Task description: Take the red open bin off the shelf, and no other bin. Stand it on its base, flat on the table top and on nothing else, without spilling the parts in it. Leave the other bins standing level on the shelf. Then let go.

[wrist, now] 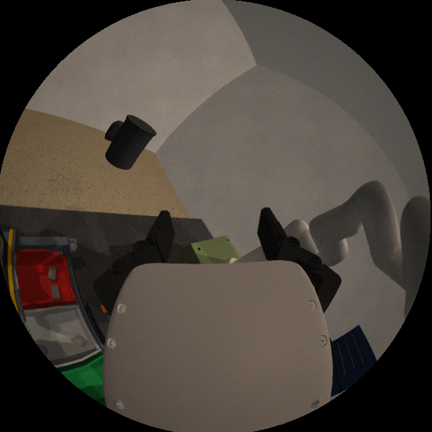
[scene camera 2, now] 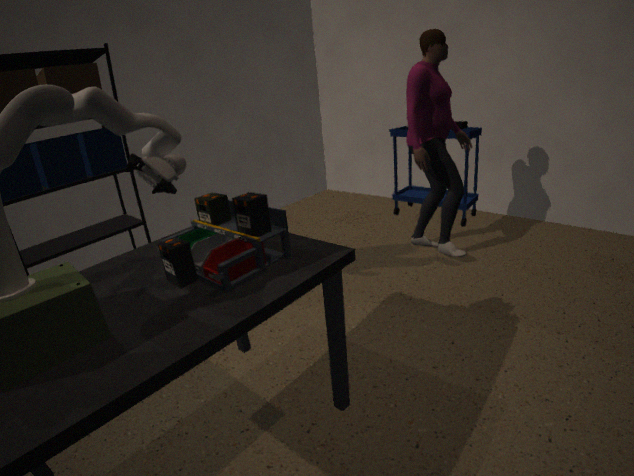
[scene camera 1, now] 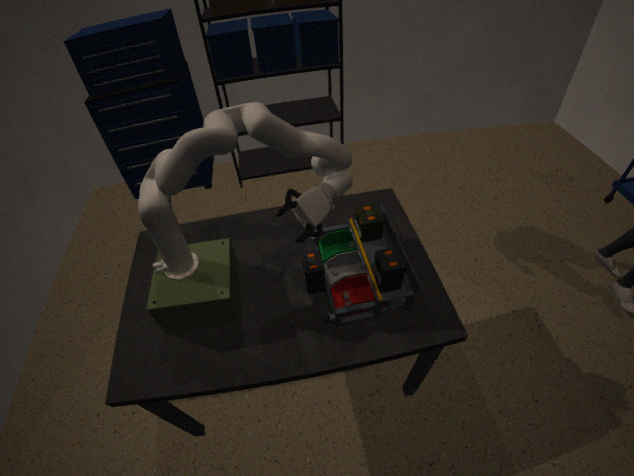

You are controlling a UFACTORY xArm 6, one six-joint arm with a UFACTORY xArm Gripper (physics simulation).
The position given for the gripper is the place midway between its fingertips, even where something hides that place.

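Note:
Scene camera 1 shows a green bin (scene camera 1: 336,242), together with a grey bin (scene camera 1: 348,264) and a dark box (scene camera 1: 313,268). In scene camera 2 the gripper (scene camera 2: 142,178) is visible, as are the dark box (scene camera 2: 176,255) and the grey bin (scene camera 2: 201,250). The wrist view, too, shows the gripper (wrist: 215,221).

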